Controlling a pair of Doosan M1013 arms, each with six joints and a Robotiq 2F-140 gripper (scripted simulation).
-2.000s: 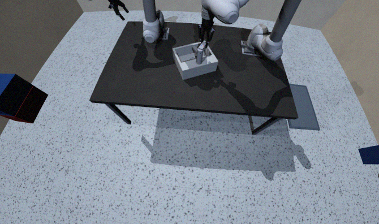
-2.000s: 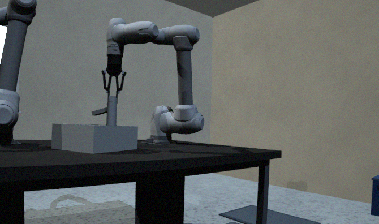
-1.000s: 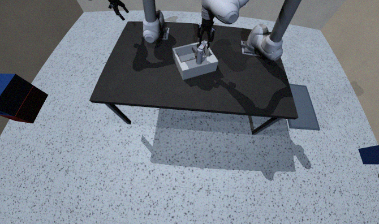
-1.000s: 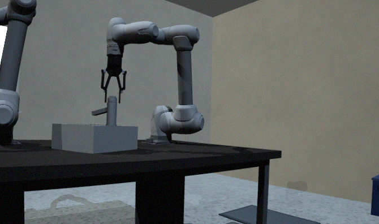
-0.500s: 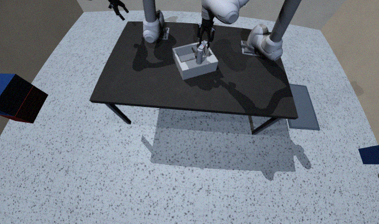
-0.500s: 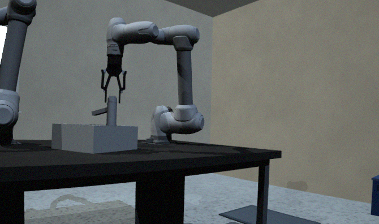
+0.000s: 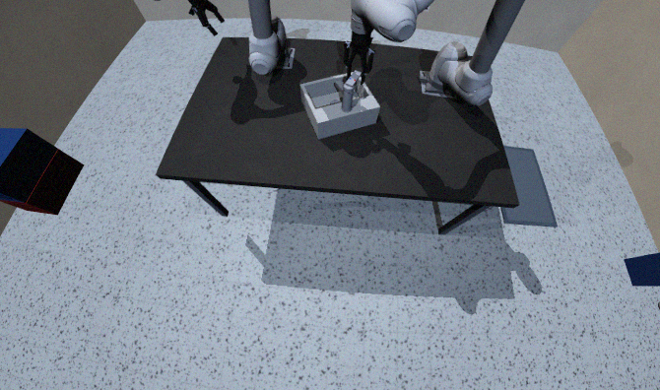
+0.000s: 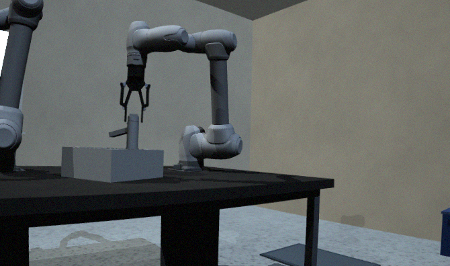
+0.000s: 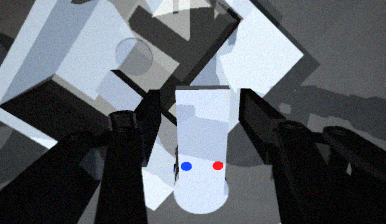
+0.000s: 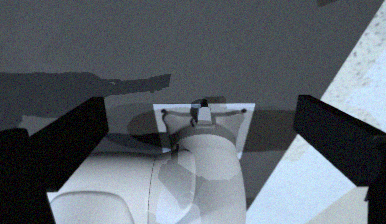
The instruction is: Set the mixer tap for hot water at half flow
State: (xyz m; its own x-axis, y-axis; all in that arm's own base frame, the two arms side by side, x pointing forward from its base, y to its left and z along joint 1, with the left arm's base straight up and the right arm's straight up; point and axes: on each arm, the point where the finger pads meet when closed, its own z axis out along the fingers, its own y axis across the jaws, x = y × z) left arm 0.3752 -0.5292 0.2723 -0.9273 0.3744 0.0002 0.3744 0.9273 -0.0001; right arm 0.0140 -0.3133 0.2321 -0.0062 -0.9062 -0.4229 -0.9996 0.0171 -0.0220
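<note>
Right now my left hand is 30 mm short of the flat lever and 10 mm to the left of it. From my left hand the other things lie so: white basin 240 mm below, 80 mm to the right, 30 mm behind.
</note>
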